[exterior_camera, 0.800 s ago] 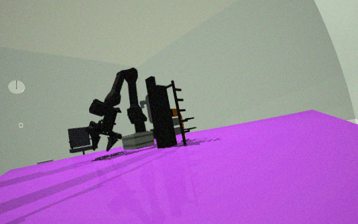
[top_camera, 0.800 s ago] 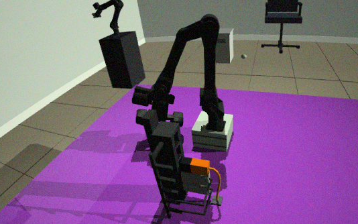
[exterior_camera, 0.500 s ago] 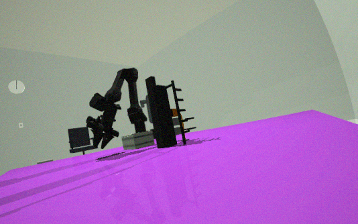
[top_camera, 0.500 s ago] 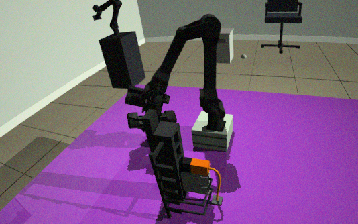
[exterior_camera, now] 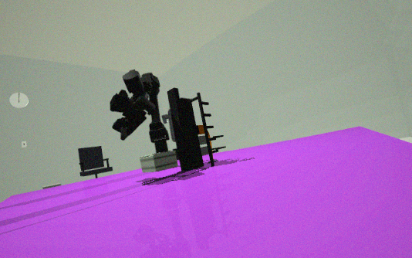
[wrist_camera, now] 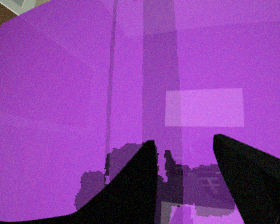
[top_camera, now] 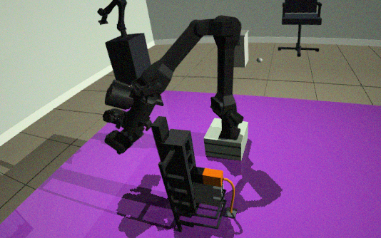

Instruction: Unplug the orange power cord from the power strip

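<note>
Right now the orange plug is 3 cm ahead of my gripper tip, 29 cm to the left of it and 1 cm above it.
</note>
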